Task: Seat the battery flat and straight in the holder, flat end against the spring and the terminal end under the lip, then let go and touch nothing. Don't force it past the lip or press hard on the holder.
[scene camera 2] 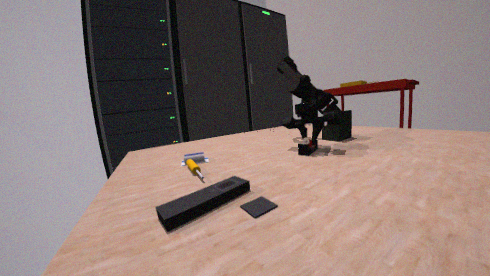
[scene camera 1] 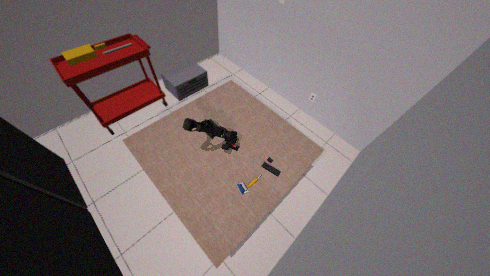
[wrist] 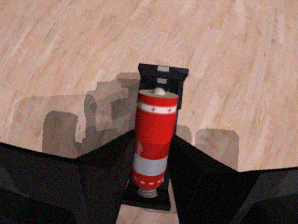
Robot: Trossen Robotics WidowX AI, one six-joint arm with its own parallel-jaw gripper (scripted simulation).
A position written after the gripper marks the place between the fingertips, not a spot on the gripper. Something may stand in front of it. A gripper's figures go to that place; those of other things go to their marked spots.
Labels:
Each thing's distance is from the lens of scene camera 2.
gripper [scene camera 2: 309, 145]: 0.57 m
long black bar [scene camera 2: 175, 213]: 0.26 m

